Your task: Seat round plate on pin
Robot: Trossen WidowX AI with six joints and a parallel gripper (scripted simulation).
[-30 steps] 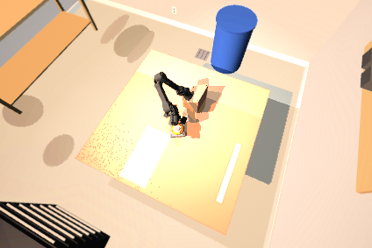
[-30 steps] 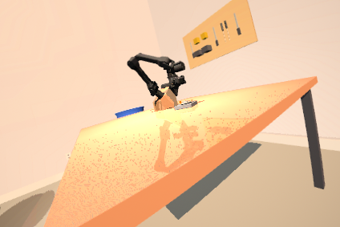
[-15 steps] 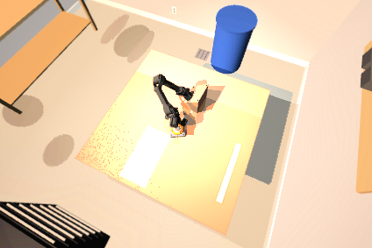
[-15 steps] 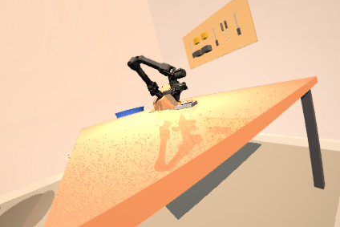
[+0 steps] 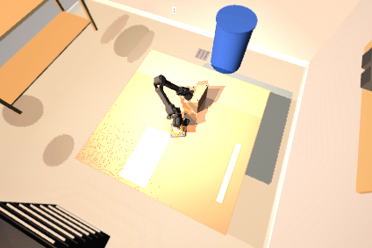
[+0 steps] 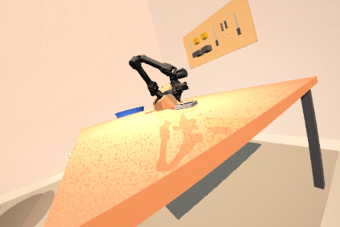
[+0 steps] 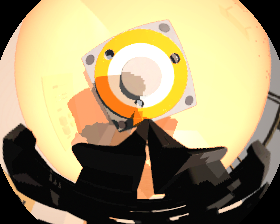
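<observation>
Right now the grey square base is 5 cm ahead of my gripper tip, 2 cm to the left of it and 2 cm below it.
</observation>
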